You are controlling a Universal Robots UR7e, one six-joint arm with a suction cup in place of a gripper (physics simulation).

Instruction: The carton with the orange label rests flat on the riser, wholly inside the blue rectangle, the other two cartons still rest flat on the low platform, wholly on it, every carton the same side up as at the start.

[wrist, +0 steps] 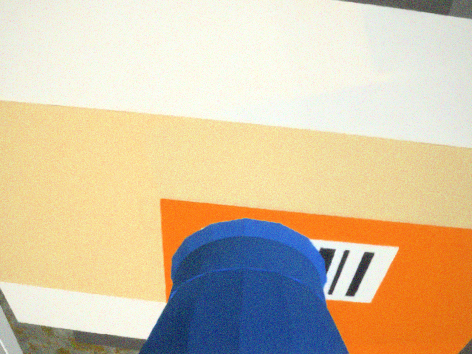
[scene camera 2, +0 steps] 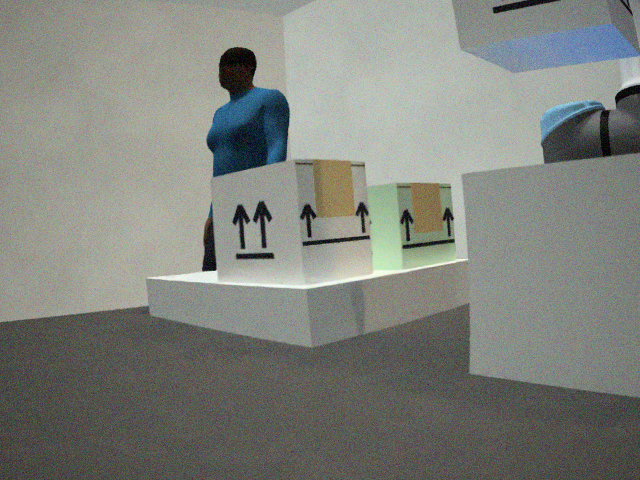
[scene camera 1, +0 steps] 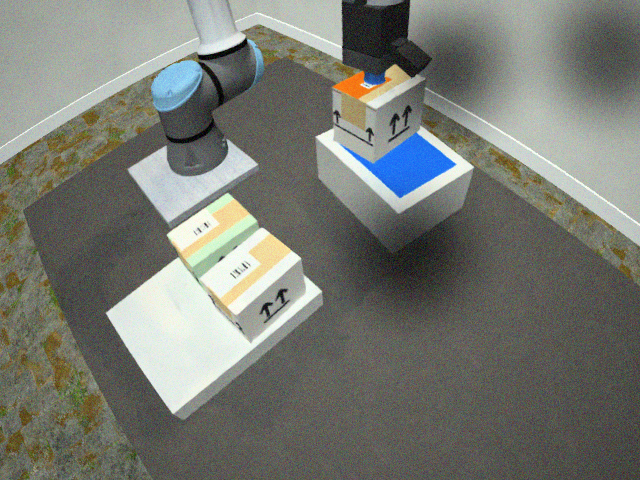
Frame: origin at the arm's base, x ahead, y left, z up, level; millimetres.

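Where they show: end effector, tool point: (wrist: 249,238) (scene camera 1: 374,86); arm's base, origin of the base link: (scene camera 1: 198,154).
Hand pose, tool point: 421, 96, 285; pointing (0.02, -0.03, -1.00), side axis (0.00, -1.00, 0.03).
Things, the pixels of their centre, and the offset from my tool point, as dx, dy, dz.
- carton with the orange label, body centre: (wrist: 252,134) (scene camera 1: 379,109) +12, -2, -39
- riser, body centre: (scene camera 1: 392,172) +8, +72, -244
- blue rectangle, body centre: (scene camera 1: 394,150) +8, +72, -184
- white carton, body centre: (scene camera 2: 287,223) (scene camera 1: 255,286) -14, -301, -204
- green carton, body centre: (scene camera 2: 383,226) (scene camera 1: 216,242) -135, -275, -214
- low platform, body centre: (scene camera 2: 297,292) (scene camera 1: 209,310) -88, -364, -280
The carton with the orange label (scene camera 1: 385,129) (scene camera 2: 542,25) (wrist: 75,175) hangs upright from my blue suction cup (scene camera 1: 374,78) (wrist: 248,255), which sits on its orange label. In scene camera 2 a gap shows between the carton's bluish underside and the riser (scene camera 1: 356,191) (scene camera 2: 553,268). In scene camera 1 the carton overlaps the back left part of the blue rectangle (scene camera 1: 418,165). The white carton (scene camera 1: 281,253) (scene camera 2: 227,232) and the green carton (scene camera 1: 222,217) (scene camera 2: 385,227) rest flat and upright, side by side, on the low platform (scene camera 1: 155,330) (scene camera 2: 227,304).
The arm's base plate (scene camera 1: 149,180) lies behind the low platform and left of the riser. The arm's lower joints (scene camera 1: 193,118) (scene camera 2: 578,134) stand on it. A person in blue (scene camera 2: 253,124) stands behind the platform in scene camera 2. A wall rises beyond the riser.
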